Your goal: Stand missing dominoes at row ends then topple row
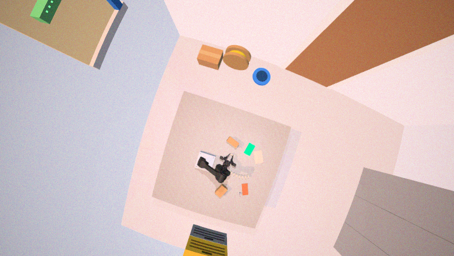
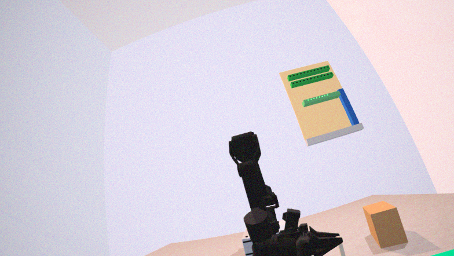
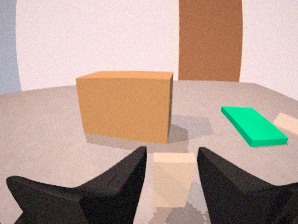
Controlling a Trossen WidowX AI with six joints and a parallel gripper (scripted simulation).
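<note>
The green tile lies 160 mm ahead of my gripper tip, 130 mm to the left of it and 40 mm below it. Also, from my gripper tip: orange-red tile: 330 mm ahead, 300 mm to the right, 40 mm below; grey piece: 300 mm ahead, 370 mm to the right, 30 mm below; cream card: 290 mm ahead, 100 mm to the left, 40 mm below.
</note>
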